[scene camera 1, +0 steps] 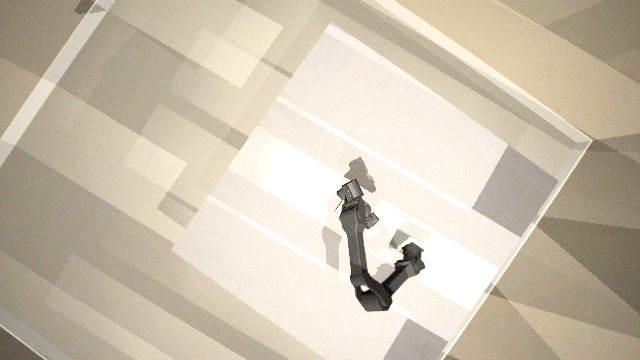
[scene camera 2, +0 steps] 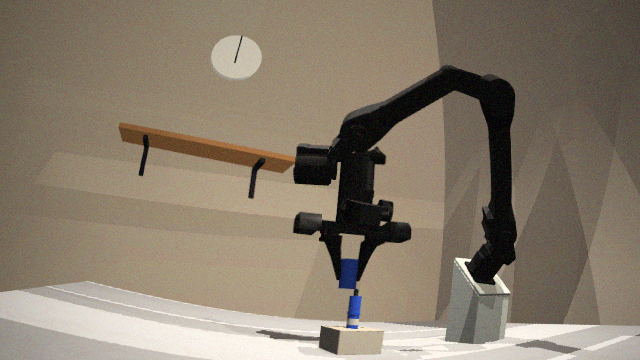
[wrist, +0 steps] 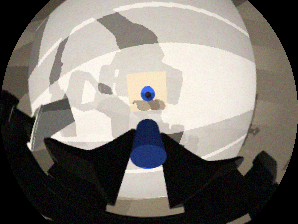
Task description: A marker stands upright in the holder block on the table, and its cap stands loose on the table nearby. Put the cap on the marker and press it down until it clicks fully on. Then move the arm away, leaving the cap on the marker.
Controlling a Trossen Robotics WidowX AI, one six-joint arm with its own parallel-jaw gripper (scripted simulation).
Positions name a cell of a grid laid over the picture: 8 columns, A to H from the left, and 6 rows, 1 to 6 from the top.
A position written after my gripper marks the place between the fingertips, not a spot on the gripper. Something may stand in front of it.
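My gripper (scene camera 2: E5). Wrist view: gripper (wrist: D4), carrying blue cap (wrist: D5).
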